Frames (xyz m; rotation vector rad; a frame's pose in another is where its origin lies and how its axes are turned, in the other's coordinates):
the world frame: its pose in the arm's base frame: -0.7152 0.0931 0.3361 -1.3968 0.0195 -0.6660
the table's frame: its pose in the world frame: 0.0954 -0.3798 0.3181 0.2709 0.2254 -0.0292
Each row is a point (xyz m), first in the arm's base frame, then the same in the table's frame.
Working: the arm's base frame: its pose in the table's frame: 0.4419 0.9206 -0.3535 1.0594 -0.0845 0.8165

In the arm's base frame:
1: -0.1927 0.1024 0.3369
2: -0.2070 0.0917 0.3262
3: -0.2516 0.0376 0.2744
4: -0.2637 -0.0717 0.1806
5: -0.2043 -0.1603 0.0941
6: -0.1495 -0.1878 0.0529
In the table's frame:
1: 0.3448 0.5682 -0.1877
2: 0.3381 0.5663 -0.2074
3: 0.3245 0.5705 -0.2934
4: 0.3558 0.6134 -0.4278
5: 0.4272 0.6950 -0.5121
6: 0.4707 0.7519 -0.5300

